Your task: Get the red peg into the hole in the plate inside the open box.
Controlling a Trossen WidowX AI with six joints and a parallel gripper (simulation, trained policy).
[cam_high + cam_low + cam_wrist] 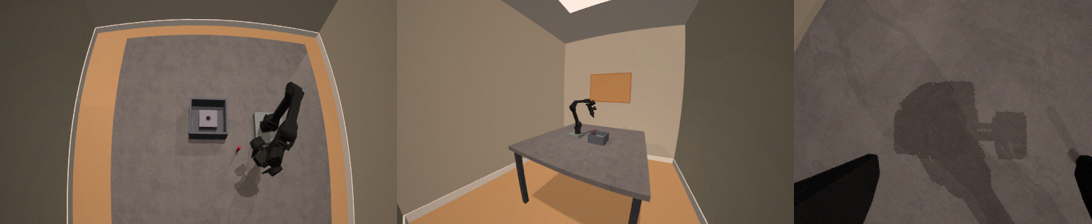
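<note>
Right now the red peg is 3 cm ahead of my gripper tip, 13 cm to the right of it and 19 cm below it. The rest, counted from my gripper tip: dark grey box 16 cm ahead, 31 cm to the right, 21 cm below; then light plate 16 cm ahead, 31 cm to the right, 19 cm below.
</note>
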